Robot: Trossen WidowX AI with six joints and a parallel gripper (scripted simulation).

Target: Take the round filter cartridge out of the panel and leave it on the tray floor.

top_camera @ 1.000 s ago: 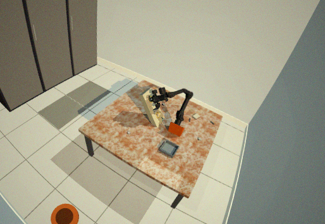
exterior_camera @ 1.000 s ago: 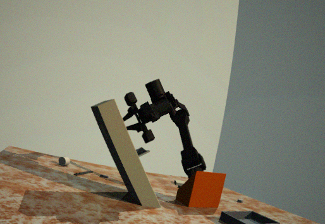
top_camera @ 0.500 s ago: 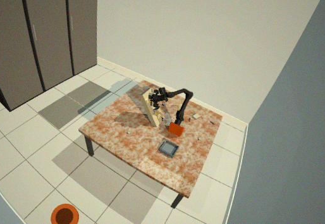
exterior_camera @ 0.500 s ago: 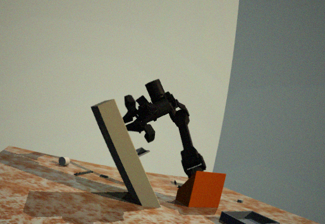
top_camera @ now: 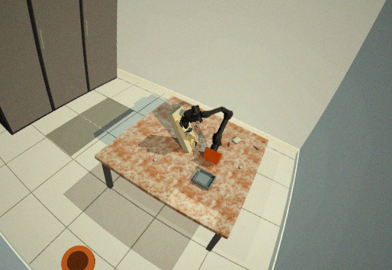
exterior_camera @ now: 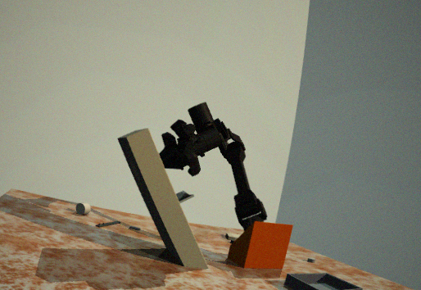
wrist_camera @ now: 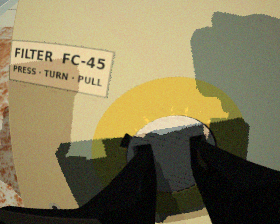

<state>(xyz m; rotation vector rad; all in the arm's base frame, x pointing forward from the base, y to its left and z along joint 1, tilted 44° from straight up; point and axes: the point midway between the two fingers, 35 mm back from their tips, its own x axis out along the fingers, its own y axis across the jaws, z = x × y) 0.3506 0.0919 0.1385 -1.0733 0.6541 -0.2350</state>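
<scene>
Right now my gripper tip is 4 cm past the tan service panel and 8 cm above it. The rest, counted from my gripper tip: round grey filter cartridge 1 cm ahead, 1 cm below; then dark tray 41 cm behind, 32 cm to the left, 24 cm below.
</scene>
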